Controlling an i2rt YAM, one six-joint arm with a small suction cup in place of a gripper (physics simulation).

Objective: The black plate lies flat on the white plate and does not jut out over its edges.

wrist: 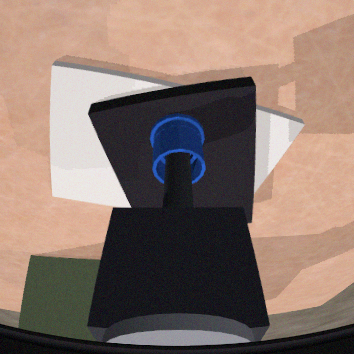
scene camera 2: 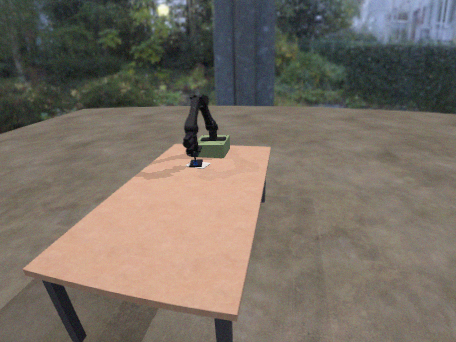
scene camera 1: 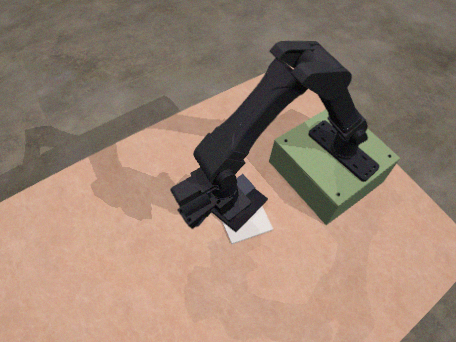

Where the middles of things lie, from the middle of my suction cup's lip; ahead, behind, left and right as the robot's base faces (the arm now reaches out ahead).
Labels:
Now: suction cup 3 cm past the white plate point(scene camera 1: 259, 223), 1 cm to the right of it and 2 cm above it. Also, from my suction cup: black plate point(wrist: 226, 109) 4 cm behind, 1 cm to the right, 1 cm below.

